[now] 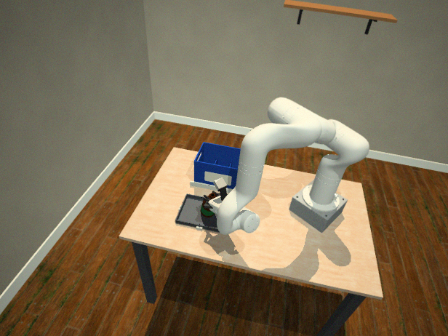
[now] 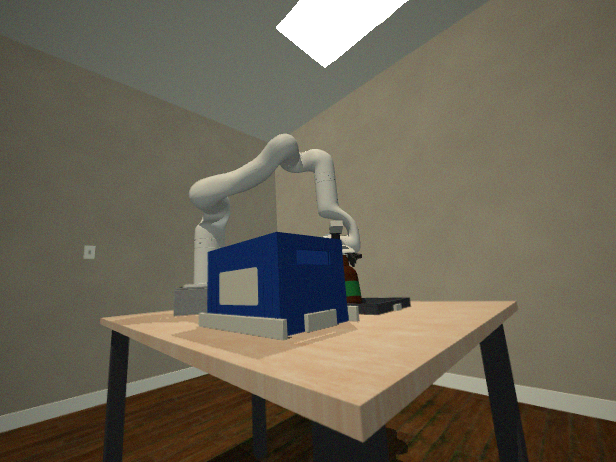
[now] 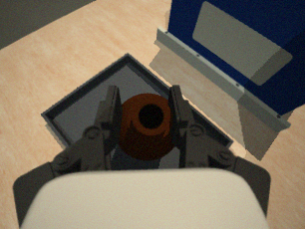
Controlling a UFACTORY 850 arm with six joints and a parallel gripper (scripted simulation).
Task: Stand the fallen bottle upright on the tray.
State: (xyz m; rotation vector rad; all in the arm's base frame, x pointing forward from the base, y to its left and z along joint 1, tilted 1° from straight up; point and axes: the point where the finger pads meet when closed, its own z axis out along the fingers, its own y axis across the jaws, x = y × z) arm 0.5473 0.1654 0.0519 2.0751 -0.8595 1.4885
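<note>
My hand is 60 mm above the bottle and 10 mm to the left of it. The rest, counted from my hand: dark tray 130 mm below, 30 mm ahead, 10 mm to the right; then blue crate 290 mm to the right, 60 mm below.
</note>
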